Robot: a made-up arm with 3 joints. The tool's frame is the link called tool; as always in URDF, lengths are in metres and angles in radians. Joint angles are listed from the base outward. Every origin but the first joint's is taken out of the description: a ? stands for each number. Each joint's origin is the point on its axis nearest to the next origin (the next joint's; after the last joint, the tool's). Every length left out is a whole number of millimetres.
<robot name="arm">
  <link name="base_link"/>
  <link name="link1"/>
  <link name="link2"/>
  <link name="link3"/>
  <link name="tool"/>
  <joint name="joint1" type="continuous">
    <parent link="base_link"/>
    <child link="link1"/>
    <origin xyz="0.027 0.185 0.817" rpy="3.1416 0 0"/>
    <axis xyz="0 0 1"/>
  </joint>
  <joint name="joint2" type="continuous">
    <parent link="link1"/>
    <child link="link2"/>
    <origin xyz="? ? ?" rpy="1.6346 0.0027 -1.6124"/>
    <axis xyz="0 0 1"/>
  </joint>
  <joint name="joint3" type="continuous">
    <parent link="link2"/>
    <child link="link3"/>
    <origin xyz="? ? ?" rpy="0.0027 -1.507 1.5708"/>
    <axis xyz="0 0 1"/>
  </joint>
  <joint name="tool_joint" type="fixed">
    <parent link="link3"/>
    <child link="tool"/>
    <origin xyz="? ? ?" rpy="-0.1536 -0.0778 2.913"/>
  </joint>
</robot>
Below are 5 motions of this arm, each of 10 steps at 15 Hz.
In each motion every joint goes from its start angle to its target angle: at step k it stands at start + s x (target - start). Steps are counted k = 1, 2, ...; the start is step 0. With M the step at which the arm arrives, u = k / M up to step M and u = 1 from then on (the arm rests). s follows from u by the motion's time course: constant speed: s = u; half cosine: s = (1 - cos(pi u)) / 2; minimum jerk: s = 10 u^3 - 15 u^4 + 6 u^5.
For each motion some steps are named. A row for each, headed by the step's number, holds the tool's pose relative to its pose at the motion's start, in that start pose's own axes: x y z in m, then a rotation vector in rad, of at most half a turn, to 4 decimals.
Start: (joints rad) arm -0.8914 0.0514 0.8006
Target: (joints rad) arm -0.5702 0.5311 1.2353
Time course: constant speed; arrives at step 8
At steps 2, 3, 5, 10:
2: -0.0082 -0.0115 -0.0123 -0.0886 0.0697 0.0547
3: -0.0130 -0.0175 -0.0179 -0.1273 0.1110 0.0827
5: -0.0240 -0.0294 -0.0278 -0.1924 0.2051 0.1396
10: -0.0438 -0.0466 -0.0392 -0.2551 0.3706 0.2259

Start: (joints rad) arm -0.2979 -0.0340 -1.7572
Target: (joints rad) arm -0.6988 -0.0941 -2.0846
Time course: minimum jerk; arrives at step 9
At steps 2, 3, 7, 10:
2: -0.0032 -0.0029 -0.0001 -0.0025 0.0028 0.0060
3: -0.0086 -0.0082 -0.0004 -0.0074 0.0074 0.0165
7: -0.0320 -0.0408 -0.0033 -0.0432 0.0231 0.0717
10: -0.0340 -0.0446 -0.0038 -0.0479 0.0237 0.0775

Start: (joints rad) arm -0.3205 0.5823 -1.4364
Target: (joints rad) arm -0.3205 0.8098 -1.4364
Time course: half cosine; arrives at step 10
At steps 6, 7, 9, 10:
6: 0.0041 0.0013 -0.0093 0.0147 -0.1475 -0.0144
7: 0.0051 0.0016 -0.0112 0.0178 -0.1789 -0.0174
9: 0.0066 0.0020 -0.0136 0.0219 -0.2198 -0.0214
10: 0.0068 0.0020 -0.0139 0.0225 -0.2253 -0.0219

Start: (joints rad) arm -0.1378 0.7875 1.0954
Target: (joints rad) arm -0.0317 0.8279 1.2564
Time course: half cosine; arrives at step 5
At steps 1, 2, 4, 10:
1: -0.0012 -0.0005 -0.0010 0.0038 0.0061 0.0092
2: -0.0043 -0.0018 -0.0035 0.0144 0.0218 0.0335
4: -0.0115 -0.0044 -0.0088 0.0416 0.0559 0.0879
10: -0.0128 -0.0048 -0.0096 0.0467 0.0616 0.0972

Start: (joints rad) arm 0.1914 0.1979 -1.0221
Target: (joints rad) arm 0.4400 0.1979 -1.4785
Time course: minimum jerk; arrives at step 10
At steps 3, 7, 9, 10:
3: 0.0094 0.0002 -0.0020 -0.0165 0.0196 -0.1116
7: 0.0470 -0.0064 -0.0115 -0.0864 0.0944 -0.5733
9: 0.0552 -0.0095 -0.0139 -0.1028 0.1101 -0.6793
10: 0.0556 -0.0097 -0.0141 -0.1037 0.1110 -0.6852

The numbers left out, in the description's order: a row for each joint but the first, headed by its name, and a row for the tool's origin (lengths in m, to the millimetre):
joint2: 0.127 0.014 0
joint3: 0.063 0.03 0
tool: -0.005 -0.038 0

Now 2 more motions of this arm.
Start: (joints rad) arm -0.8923 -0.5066 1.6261
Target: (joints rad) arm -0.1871 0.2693 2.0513
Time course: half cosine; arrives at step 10
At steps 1, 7, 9, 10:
1: -0.0022 -0.0012 -0.0005 -0.0115 0.0174 0.0000
7: -0.0833 -0.0193 0.0034 -0.1279 0.6126 -0.0889
9: -0.1030 -0.0158 0.0093 -0.0834 0.7462 -0.1353
10: -0.1056 -0.0150 0.0102 -0.0753 0.7634 -0.1422

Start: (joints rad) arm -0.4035 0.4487 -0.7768
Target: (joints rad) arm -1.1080 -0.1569 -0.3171
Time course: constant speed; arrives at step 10
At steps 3, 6, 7, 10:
3: -0.0366 -0.0012 0.0330 0.1913 0.0526 0.3221
6: -0.0714 -0.0162 0.0627 0.3699 0.1028 0.6560
7: -0.0819 -0.0239 0.0716 0.4266 0.1199 0.7692
10: -0.1086 -0.0531 0.0942 0.5883 0.1753 1.1120

